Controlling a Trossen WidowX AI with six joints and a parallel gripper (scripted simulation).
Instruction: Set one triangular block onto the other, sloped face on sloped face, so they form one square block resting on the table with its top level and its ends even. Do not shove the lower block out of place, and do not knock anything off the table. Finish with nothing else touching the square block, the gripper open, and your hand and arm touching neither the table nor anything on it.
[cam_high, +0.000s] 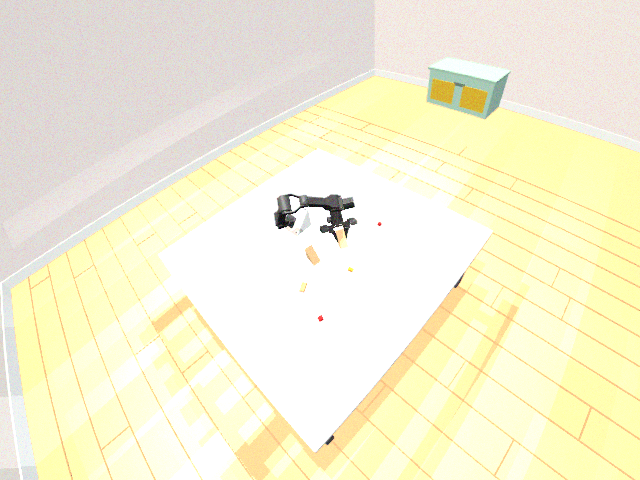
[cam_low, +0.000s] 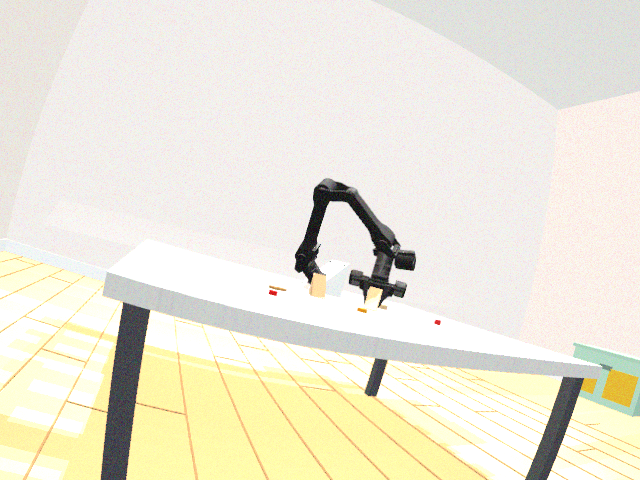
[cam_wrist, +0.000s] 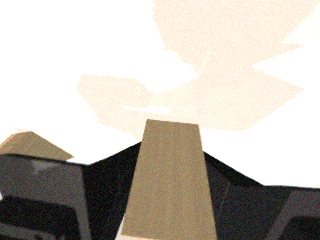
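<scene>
Right now my gripper tip is 15 cm short of the orange piece, 10 cm to the left of it and 1 cm above it. Round my gripper tip: tan stick: 15 cm behind, 12 cm to the left; then tan triangular block: 1 cm behind, 1 cm above.
</scene>
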